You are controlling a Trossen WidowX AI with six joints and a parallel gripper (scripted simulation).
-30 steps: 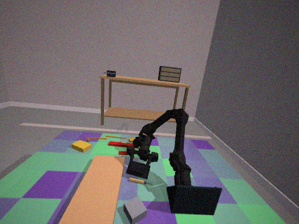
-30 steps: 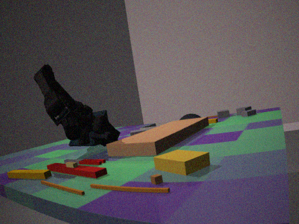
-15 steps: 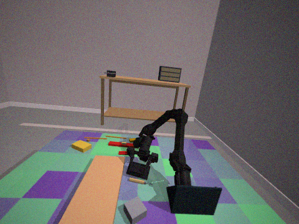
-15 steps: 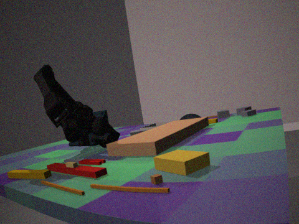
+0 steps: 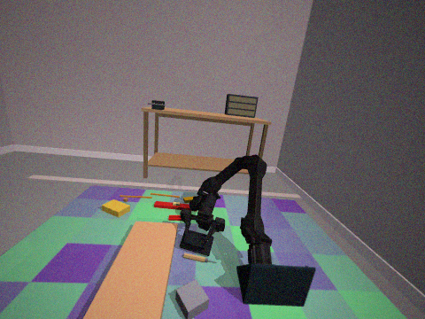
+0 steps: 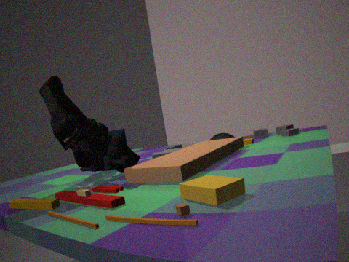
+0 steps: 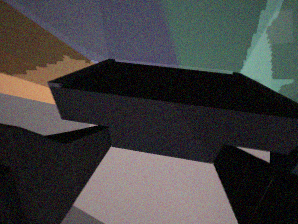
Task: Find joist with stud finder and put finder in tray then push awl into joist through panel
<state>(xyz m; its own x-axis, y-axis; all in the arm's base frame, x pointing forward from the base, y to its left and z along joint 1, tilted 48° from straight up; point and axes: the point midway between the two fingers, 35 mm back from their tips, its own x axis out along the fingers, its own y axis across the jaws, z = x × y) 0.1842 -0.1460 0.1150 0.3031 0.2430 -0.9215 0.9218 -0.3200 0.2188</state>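
The stud finder is 1 cm below my gripper tip and 1 cm behind it. Round my gripper tip: yellow block 38 cm ahead, 28 cm to the right, 5 cm below; awl 6 cm below, 4 cm to the left, 3 cm behind.
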